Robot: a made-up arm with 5 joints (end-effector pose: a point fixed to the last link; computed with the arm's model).
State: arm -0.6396 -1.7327 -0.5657 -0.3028 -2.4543
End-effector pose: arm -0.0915 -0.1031 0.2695 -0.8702 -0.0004 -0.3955 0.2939
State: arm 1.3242 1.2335 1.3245 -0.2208 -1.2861
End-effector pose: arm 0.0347 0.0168 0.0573 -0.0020 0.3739 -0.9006 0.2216
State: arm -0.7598 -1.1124 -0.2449 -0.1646 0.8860
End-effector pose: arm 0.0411 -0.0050 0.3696 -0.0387 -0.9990 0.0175 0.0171
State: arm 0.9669 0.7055 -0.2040 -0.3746 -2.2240
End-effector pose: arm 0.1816 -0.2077 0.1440 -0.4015 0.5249 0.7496 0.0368
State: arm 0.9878 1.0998 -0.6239 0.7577 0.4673
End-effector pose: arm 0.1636 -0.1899 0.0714 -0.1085 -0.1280 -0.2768 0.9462
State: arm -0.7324 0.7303 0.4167 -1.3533 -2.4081
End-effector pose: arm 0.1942 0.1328 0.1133 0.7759 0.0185 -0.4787 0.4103
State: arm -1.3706 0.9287 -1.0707 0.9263 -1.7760
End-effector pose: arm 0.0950 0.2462 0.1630 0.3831 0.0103 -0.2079 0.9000
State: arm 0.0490 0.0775 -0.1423 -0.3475 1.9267
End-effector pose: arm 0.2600 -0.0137 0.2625 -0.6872 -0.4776 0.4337 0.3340
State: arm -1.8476 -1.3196 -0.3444 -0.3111 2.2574
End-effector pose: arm 0.0645 -0.0682 0.3525 -0.1759 -0.9637 -0.1801 0.0887
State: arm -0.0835 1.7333 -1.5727 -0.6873 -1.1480
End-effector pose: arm 0.3027 0.0188 0.1399 0.5177 -0.6952 -0.2634 0.4234
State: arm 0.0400 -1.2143 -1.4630 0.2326 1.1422
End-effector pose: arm -0.1315 0.0039 0.2810 0.4865 0.7644 0.2127 0.3658
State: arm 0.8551 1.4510 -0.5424 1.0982 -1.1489
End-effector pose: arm 0.1413 -0.1188 0.0098 -0.0369 0.2131 -0.8352 0.5057
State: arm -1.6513 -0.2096 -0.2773 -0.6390 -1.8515
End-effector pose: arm 0.0326 0.1543 0.3387 0.9549 0.1985 -0.0274 0.2189
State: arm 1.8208 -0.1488 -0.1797 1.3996 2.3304
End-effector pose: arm -0.0028 -0.1634 0.2197 -0.2193 0.1143 0.2213 0.9433
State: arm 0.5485 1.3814 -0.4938 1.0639 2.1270
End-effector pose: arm 0.1769 -0.0860 0.0154 0.1830 0.0482 0.6800 0.7084
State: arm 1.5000 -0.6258 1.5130 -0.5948 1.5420
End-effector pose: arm 0.0483 -0.1312 0.1290 -0.5949 -0.0442 -0.0027 0.8026
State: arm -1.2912 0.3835 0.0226 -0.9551 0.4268
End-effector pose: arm 0.1081 0.2192 0.2087 0.3846 -0.7830 0.3624 0.3283
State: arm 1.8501 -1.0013 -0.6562 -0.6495 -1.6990
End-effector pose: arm 0.0590 0.0702 0.3617 -0.0478 -0.9318 0.3505 0.0814
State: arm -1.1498 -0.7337 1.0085 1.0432 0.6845
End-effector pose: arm 0.0923 0.1050 0.1418 0.0320 -0.1219 0.7726 0.6222
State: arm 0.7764 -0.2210 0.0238 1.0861 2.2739
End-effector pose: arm 0.1660 -0.1260 0.2124 -0.3336 -0.0234 0.6245 0.7058
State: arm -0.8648 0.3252 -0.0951 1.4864 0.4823
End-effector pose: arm 0.1563 0.1294 0.1419 -0.0156 0.0711 0.6030 0.7944
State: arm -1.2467 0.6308 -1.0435 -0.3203 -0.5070
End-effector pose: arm 0.1190 0.2199 0.2901 0.7163 -0.5670 0.1378 0.3827
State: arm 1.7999 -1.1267 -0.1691 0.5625 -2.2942
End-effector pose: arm 0.0295 -0.0402 0.3482 -0.2450 0.8801 0.3567 0.1952
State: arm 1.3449 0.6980 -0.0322 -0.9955 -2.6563
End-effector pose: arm 0.0924 -0.2327 0.1555 -0.5116 0.6326 0.5225 0.2551
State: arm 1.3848 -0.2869 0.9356 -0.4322 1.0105
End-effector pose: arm 0.0714 -0.1727 0.1578 -0.5777 -0.2425 -0.1636 0.7620
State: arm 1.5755 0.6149 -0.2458 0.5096 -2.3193
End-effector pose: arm 0.0379 -0.2310 0.1254 -0.1309 0.3129 0.8661 0.3672
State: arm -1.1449 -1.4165 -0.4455 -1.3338 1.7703
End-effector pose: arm -0.0094 -0.1205 0.2845 0.1956 0.6593 0.7192 0.0995
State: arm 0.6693 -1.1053 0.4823 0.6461 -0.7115
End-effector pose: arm 0.1326 -0.0755 0.2706 0.0317 -0.6982 -0.4688 0.5402
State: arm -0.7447 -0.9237 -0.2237 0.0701 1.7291
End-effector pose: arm 0.0829 0.0336 0.3666 -0.4373 -0.8655 0.2287 0.0856
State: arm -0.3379 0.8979 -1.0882 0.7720 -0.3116
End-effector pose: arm 0.2857 0.0824 0.1794 0.1623 -0.4460 -0.0098 0.8801
